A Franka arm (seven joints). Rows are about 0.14 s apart.
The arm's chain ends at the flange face. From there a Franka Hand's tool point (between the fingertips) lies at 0.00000 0.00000 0.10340 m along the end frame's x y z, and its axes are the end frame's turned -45 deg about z.
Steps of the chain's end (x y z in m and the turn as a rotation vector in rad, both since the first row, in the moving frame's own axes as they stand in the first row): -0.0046 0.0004 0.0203 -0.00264 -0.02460 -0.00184; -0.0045 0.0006 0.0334 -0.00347 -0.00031 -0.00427; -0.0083 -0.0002 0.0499 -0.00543 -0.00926 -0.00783; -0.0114 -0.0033 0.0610 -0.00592 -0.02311 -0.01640; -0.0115 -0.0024 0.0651 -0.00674 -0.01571 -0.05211; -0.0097 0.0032 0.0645 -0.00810 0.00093 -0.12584; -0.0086 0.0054 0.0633 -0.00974 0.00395 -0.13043; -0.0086 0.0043 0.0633 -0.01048 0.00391 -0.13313; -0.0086 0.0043 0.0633 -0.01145 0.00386 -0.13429
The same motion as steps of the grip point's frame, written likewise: -0.0055 -0.0046 0.0203 0.01553 -0.01926 -0.00184; -0.0039 -0.0025 0.0334 -0.00223 -0.00267 -0.00427; -0.0068 -0.0063 0.0499 0.00271 -0.01039 -0.00783; -0.0079 -0.0116 0.0610 0.01216 -0.02053 -0.01640; -0.0081 -0.0104 0.0651 0.00634 -0.01587 -0.05211; -0.0096 -0.0039 0.0645 -0.00639 -0.00507 -0.12584; -0.0103 -0.0012 0.0633 -0.00968 -0.00409 -0.13043; -0.0095 -0.0020 0.0633 -0.01018 -0.00465 -0.13313; -0.0096 -0.0019 0.0633 -0.01083 -0.00537 -0.13429
